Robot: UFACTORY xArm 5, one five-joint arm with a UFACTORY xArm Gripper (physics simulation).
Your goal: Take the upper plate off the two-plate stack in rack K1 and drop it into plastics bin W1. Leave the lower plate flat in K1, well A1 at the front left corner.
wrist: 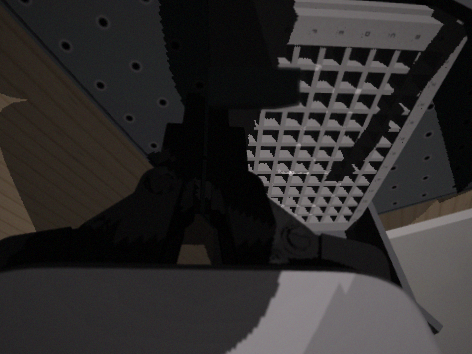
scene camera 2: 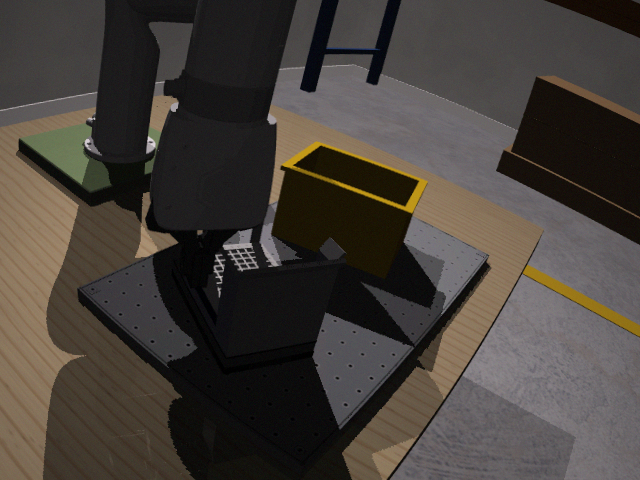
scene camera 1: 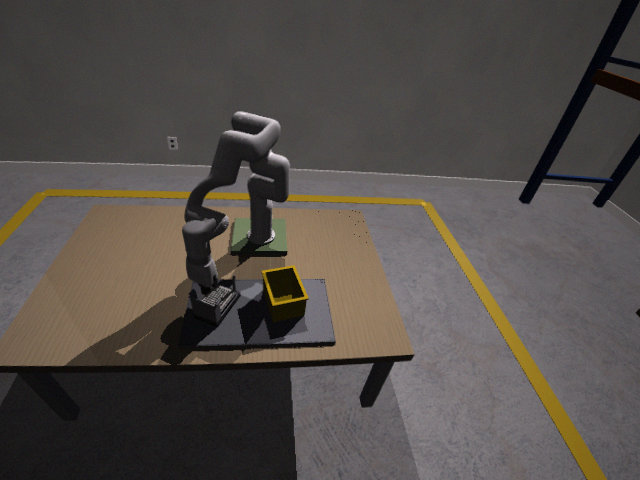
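Pixels of known places: gripper, fingertip midpoint: [wrist: 206, 122] [scene camera 2: 194, 279] [scene camera 1: 206, 292]; arm's base at its link origin: [scene camera 2: 119, 148] [scene camera 1: 261, 235].
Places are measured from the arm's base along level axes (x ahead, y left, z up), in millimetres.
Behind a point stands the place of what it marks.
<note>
Rack K1 [scene camera 1: 208, 313] {x 476, y -190, z 52 mm} [scene camera 2: 279, 304] {x 466, y -210, z 69 mm} is a dark holder with raised walls on the left part of the grey board. A light gridded plate [scene camera 1: 218, 295] {x 391, y -163, z 45 mm} [scene camera 2: 242, 256] {x 379, y -145, z 45 mm} [wrist: 365, 34] {x 360, y -141, z 46 mm} lies in it. The lower plate cannot be told apart from the upper one, and I cannot tell whether the upper one lies fully flat. My gripper [scene camera 1: 203, 290] {x 369, y -208, z 40 mm} [scene camera 2: 195, 276] {x 369, y -208, z 40 mm} [wrist: 206, 122] {x 369, y -208, z 40 mm} is shut and empty, pointing down at the side of the rack, beside the plate's edge. Its fingertips are dark and partly hidden. Yellow bin W1 [scene camera 1: 287, 311] {x 474, y 77, z 38 mm} [scene camera 2: 338, 222] {x 407, y 13, z 45 mm} stands upright beside the rack.
The perforated grey board [scene camera 1: 320, 320] {x 488, y 198, z -7 mm} [scene camera 2: 361, 356] {x 528, y -128, z -6 mm} [wrist: 117, 50] {x 336, y -243, z -7 mm} carries the rack and bin on the wooden table [scene camera 1: 129, 248] {x 48, y -571, z -20 mm} [scene camera 2: 31, 222] {x 90, y -233, z -20 mm} [wrist: 55, 130] {x 359, y -328, z -20 mm}. A dark tab [wrist: 255, 87] juts over the plate near the fingers. The arm's green base plate [scene camera 1: 240, 242] {x 45, y -94, z 0 mm} [scene camera 2: 49, 147] {x -75, y -100, z 0 mm} is behind.
</note>
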